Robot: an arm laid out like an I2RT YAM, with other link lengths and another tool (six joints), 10 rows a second.
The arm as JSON. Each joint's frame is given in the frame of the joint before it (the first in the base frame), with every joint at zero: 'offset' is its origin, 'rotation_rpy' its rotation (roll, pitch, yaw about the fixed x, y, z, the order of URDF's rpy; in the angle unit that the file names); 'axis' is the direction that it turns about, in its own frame. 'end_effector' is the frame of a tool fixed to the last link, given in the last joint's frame.
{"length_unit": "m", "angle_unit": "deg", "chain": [
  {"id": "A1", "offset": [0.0, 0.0, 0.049], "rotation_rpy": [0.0, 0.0, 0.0], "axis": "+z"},
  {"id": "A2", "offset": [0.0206, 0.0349, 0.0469], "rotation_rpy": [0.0, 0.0, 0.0], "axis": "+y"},
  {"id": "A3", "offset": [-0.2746, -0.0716, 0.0], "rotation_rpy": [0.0, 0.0, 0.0], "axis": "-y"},
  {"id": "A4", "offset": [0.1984, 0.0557, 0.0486], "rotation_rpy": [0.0, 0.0, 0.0], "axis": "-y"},
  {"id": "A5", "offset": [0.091, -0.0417, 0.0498], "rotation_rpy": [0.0, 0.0, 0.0], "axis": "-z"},
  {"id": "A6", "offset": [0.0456, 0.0, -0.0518], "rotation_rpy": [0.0, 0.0, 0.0], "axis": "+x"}
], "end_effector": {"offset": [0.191, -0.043, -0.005], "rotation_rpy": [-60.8, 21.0, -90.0]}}
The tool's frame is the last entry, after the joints.
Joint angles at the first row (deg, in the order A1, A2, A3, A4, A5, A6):
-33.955, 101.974, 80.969, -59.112, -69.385, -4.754
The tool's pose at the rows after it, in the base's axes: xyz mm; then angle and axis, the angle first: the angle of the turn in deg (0 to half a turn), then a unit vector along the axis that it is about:
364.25 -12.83 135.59 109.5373 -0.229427 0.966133 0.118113
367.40 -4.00 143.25 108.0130 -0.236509 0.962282 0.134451
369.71 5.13 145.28 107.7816 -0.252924 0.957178 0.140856
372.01 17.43 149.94 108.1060 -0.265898 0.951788 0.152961
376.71 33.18 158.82 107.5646 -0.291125 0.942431 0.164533
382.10 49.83 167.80 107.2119 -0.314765 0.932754 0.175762
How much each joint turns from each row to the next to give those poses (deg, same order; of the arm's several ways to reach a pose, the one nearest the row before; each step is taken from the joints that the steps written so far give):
0.765, -0.021, 0.024, -0.110, -2.470, -0.001
1.027, -0.046, 0.107, 0.656, -1.814, 0.241
1.640, -0.021, 0.415, 0.372, 0.000, 0.175
2.142, -0.086, 1.050, 0.087, 0.022, 1.442
2.820, -0.133, 1.748, 0.373, -0.153, 1.205
3.037, -0.152, 1.729, 1.198, 0.065, 2.226

